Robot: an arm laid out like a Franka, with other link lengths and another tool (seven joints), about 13 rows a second.
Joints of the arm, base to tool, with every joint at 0 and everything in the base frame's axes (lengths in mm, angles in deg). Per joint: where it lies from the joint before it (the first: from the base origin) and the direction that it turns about. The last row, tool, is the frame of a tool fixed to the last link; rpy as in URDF.
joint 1: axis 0 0 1 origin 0.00 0.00 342.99
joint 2: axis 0 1 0 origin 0.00 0.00 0.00
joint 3: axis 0 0 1 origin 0.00 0.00 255.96
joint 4: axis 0 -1 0 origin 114.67 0.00 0.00
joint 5: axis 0 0 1 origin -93.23 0.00 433.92
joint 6: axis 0 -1 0 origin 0.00 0.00 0.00
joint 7: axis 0 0 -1 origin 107.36 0.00 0.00
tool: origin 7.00 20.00 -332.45 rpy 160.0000 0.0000 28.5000
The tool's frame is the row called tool.
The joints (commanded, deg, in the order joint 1, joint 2, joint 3, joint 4, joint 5, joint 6, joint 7), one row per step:
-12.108 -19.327 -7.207 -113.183 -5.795 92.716 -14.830
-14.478 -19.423 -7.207 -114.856 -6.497 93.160 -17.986
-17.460 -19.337 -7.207 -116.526 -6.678 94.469 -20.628
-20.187 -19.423 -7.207 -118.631 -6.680 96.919 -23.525
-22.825 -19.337 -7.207 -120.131 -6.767 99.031 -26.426
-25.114 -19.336 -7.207 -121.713 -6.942 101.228 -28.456
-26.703 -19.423 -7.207 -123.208 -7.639 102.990 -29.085
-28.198 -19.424 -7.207 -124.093 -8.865 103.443 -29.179
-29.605 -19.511 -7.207 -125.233 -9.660 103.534 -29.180
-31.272 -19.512 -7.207 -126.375 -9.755 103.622 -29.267
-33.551 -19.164 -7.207 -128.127 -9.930 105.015 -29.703
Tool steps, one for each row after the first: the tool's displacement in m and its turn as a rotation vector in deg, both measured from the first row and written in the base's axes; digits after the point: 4 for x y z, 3 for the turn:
-0.0159 -0.0224 -0.0140 -0.089 1.456 0.935
-0.0297 -0.0482 -0.0282 0.117 2.066 0.773
-0.0394 -0.0716 -0.0430 0.179 1.798 1.202
-0.0494 -0.0949 -0.0544 0.071 1.505 1.687
-0.0588 -0.1153 -0.0656 -0.223 1.151 1.685
-0.0680 -0.1311 -0.0758 -0.889 1.235 1.083
-0.0823 -0.1464 -0.0832 -1.594 2.263 0.066
-0.0981 -0.1564 -0.0927 -1.625 3.492 -1.055
-0.1139 -0.1646 -0.1031 -1.011 4.414 -2.520
-0.1316 -0.1779 -0.1203 -0.564 5.099 -4.049

